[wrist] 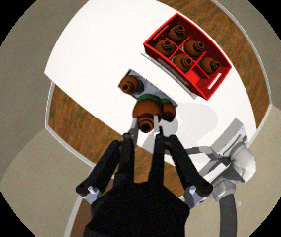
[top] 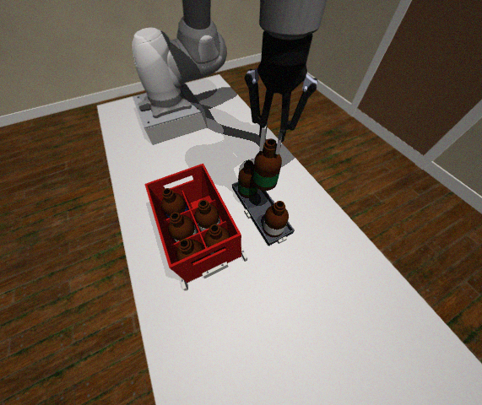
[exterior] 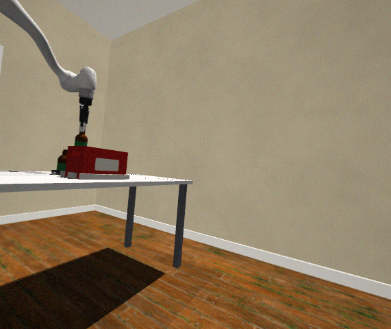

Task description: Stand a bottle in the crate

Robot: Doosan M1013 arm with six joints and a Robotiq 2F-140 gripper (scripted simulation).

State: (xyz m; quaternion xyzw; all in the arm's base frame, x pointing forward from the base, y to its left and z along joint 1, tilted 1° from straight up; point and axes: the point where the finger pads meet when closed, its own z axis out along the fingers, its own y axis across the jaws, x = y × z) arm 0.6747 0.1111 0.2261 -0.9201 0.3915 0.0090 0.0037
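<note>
My gripper is now 9 cm above the bottle. From my hand the other things lie so: red crate: 2 cm behind, 24 cm to the right, 24 cm below; then dark tray: 31 cm below.
</note>
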